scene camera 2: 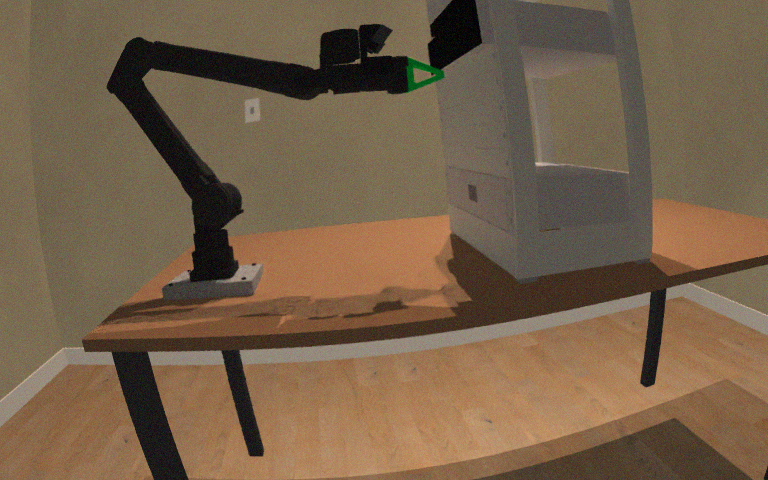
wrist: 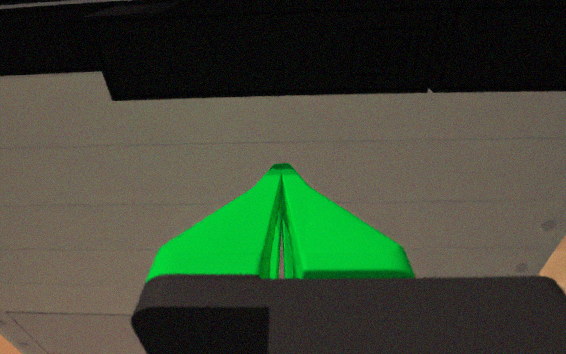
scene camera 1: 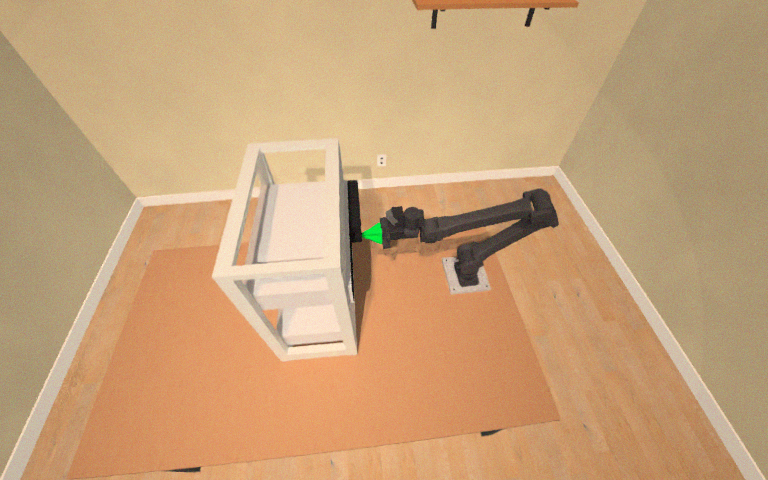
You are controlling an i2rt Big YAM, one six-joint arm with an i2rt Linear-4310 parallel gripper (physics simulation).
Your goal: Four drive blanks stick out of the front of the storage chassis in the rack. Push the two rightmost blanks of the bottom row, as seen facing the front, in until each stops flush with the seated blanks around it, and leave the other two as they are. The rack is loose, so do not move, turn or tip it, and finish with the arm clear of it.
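Frame: origin at the arm's base, x ahead, y right, z down, level; metres.
Seen in the pictures: gripper, between the fingertips: [scene camera 2: 443, 74] [wrist: 281, 176]; arm's base, origin of its link: [scene camera 2: 215, 274] [scene camera 1: 465, 274].
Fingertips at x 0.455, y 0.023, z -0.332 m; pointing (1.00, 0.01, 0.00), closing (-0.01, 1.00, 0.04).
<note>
Offsets run from my fingertips to a thing's top centre. "pt": to the spot under its first point. Level surfaces: height alone.
The white rack [scene camera 1: 334, 215] [scene camera 2: 523, 169] stands upright on the table. Black drive blanks [scene camera 1: 353, 209] [scene camera 2: 457, 33] stick out of its front, high up. In the wrist view, one protruding blank @[pt dy -0.002, dx -0.003, dz -0.048 m] [wrist: 270, 60] fills the upper middle, and another @[pt dy +0.070, dx -0.006, dz -0.048 m] [wrist: 500, 55] adjoins it on the right across a thin seam. Farther-back black fronts @[pt dy -0.100, dx +0.037, dz -0.046 m] [wrist: 45, 50] show at the left. The rows are too dark to tell apart. My gripper [scene camera 1: 363, 234] [scene camera 2: 442, 74] [wrist: 281, 176] is shut and empty, its green tips close to the rack front, just below the black blanks; contact cannot be told.
Grey panels [wrist: 150, 190] of the rack front lie behind and below the fingertips. The arm's base plate [scene camera 1: 453, 285] [scene camera 2: 249, 283] sits on the orange table @[dz +0.351 m] [scene camera 1: 441, 367] [scene camera 2: 339, 254] in front of the rack. A wall shelf [scene camera 1: 495, 4] hangs high at the back.
</note>
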